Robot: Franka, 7 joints.
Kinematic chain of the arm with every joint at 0, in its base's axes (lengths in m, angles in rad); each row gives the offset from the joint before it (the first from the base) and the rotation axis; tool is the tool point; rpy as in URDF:
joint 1: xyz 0 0 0.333 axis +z
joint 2: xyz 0 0 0 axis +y
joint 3: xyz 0 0 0.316 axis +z
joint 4: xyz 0.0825 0 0 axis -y
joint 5: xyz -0.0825 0 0.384 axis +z
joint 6: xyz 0 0 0 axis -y
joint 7: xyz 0.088 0 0 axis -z
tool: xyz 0 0 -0.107 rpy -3.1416 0 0
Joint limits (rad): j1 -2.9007..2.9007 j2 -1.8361..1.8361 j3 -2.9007..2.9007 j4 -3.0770..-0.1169 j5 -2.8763..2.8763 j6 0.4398..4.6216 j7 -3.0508..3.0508
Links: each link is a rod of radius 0.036 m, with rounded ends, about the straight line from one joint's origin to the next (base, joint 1, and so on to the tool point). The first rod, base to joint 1, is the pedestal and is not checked.
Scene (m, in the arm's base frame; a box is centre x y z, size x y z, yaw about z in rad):
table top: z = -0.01
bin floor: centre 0.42 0.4 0 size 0.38 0.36 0.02 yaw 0.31
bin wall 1: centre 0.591 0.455 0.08 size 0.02 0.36 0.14 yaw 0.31
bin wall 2: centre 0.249 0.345 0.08 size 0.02 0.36 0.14 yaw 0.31
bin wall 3: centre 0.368 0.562 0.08 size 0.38 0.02 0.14 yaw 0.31
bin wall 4: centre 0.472 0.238 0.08 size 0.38 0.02 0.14 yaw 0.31
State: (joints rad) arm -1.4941 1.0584 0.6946 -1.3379 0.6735 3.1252 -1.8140
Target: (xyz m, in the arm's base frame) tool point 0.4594 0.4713 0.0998
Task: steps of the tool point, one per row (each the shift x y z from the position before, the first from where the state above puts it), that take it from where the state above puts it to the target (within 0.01 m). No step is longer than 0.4 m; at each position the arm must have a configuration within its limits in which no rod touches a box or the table.
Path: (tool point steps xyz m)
1: 0.2535 0.2519 -0.0309
2: 0.1074 0.3339 0.0052
3: -0.0575 0.3307 0.0379
4: -0.1941 0.2470 0.0632
5: 0.0000 0.0000 -0.2078

